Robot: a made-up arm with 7 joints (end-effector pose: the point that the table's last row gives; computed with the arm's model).
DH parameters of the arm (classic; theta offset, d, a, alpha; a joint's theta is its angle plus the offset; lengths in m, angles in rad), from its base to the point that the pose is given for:
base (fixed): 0 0 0 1.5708
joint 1: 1.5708 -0.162 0 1.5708
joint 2: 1.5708 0 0 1.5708
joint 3: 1.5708 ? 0 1.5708
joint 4: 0 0 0 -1.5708
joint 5: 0 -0.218 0 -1.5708
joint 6: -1.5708 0 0 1.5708
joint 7: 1.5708 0 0 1.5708
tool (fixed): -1.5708 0 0 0
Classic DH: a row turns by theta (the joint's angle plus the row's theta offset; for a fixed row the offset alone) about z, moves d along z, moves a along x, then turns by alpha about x.
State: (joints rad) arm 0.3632 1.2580 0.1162 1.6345 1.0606 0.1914 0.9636
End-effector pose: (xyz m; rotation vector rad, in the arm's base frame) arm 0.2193 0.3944 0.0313 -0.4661 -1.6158 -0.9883
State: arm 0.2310 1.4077 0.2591 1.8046 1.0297 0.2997 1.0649
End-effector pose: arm 0.1947 0.3677 0.0676 -0.4210 -1.3746 -1.2299
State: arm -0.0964 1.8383 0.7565 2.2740 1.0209 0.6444 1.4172
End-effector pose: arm 0.1337 0.2370 0.1266 -0.3215 -0.4667 -1.8180
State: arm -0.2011 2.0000 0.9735 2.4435 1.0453 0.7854 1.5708
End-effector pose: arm 0.1052 0.1893 0.1213 -0.2601 -0.0559 -1.9568
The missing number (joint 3, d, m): -0.25
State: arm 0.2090 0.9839 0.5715 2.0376 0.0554 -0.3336 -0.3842
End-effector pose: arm 0.1594 0.3468 0.0375 1.3089 -2.7733 -0.3168
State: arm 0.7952 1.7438 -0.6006 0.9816 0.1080 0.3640 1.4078
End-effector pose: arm 0.1311 0.5452 0.0809 0.2830 -0.2766 -0.4960
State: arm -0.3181 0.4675 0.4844 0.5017 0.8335 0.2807 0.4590
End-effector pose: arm -0.0282 0.4044 -0.3822 -0.1012 -0.5279 0.9993
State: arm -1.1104 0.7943 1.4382 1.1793 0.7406 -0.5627 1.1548
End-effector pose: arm -0.0697 0.5397 -0.0643 0.4826 -1.3257 -0.6542
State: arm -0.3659 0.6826 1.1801 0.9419 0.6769 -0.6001 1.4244
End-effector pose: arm -0.0055 0.5271 -0.2021 0.2849 -1.7258 -0.4776
